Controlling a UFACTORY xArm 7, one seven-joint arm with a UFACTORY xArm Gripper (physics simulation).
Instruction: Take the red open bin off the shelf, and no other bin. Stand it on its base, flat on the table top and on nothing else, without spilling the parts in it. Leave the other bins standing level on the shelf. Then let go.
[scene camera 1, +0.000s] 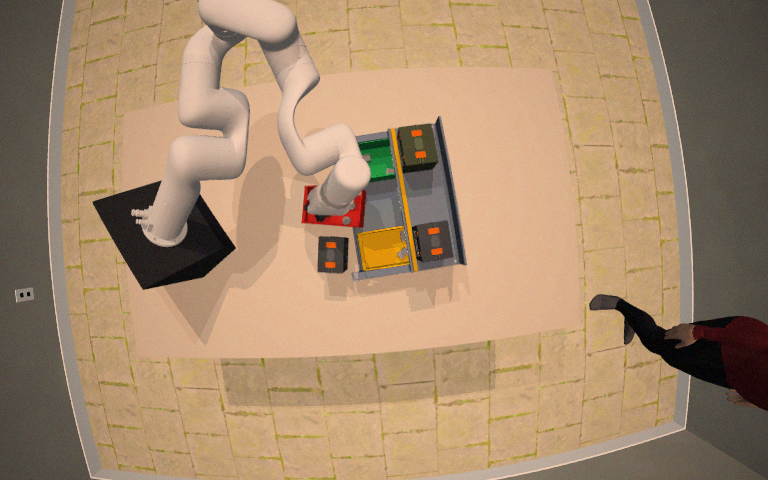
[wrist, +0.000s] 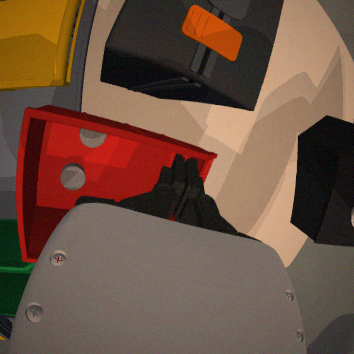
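Where they show: gripper, fingertip midpoint: (scene camera 1: 319, 216) (wrist: 179, 171); arm's base, link origin: (scene camera 1: 164, 226).
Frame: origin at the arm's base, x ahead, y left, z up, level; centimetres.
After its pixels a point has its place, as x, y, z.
The red open bin (scene camera 1: 357, 211) {49.1, 10.1, -17.8} (wrist: 125, 167) {42.1, 9.9, -18.6} sticks out from the front of the shelf (scene camera 1: 403, 198) {60.9, 14.1, -8.7}, its inner end at the shelf's front edge. Whether it rests on the shelf lip or the table cannot be told. Two round grey parts show in it in the wrist view (wrist: 73, 176) {47.1, 11.3, -17.0} (wrist: 93, 136) {46.2, 7.4, -17.2}. My gripper (scene camera 1: 318, 216) {39.3, 7.3, -13.2} (wrist: 179, 171) {39.3, 7.3, -13.2} is shut and empty, its fingertips over the bin's outer end, away from the shelf. The yellow bin (scene camera 1: 382, 249) {57.2, 0.4, -19.0} (wrist: 35, 45) {54.7, 1.0, -19.0} and green bin (scene camera 1: 378, 160) {53.1, 25.4, -19.0} (wrist: 9, 245) {53.0, 19.3, -14.7} sit on the shelf, on either side of the red bin's place. The arm partly covers the red and green bins.
A dark case with orange clips (scene camera 1: 333, 254) {45.2, -1.9, -6.7} (wrist: 150, 55) {45.9, 2.3, -6.9} stands on the table (scene camera 1: 509, 198) {93.2, 19.8, -19.9}, close beside the red bin. Two more cases (scene camera 1: 417, 147) {62.4, 25.5, 0.0} (scene camera 1: 434, 241) {68.2, 4.0, 2.5} stand on the shelf behind its yellow rail. A person (scene camera 1: 741, 350) is at the far right.
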